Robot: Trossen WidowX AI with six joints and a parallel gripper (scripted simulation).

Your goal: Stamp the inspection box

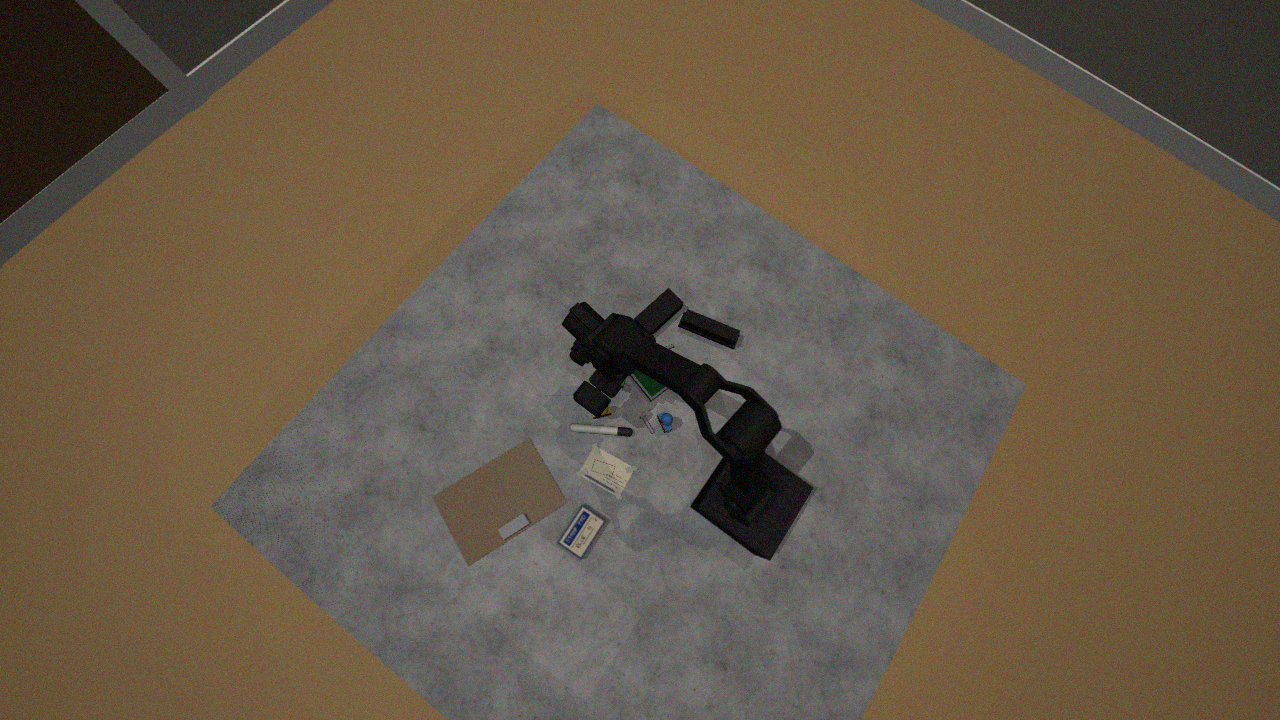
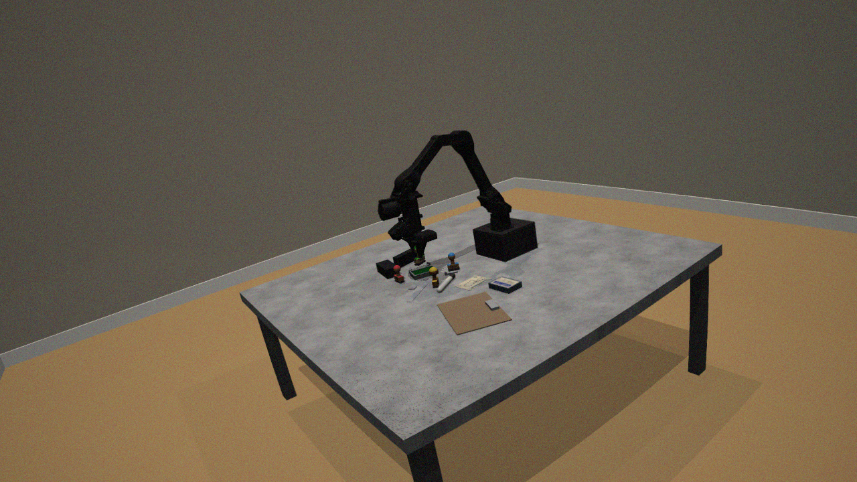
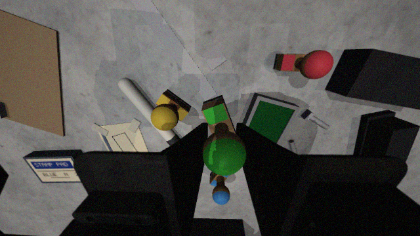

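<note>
Now: gripper tip 90 mm above the green ink pad, 70 mm to the left of it and 40 mm past it. Round my gripper tip: green-knobbed stamp right at my gripper tip; then yellow-knobbed stamp 70 mm below, 60 mm to the left, 20 mm behind; then red-knobbed stamp 80 mm to the right, 80 mm below, 50 mm ahead.
</note>
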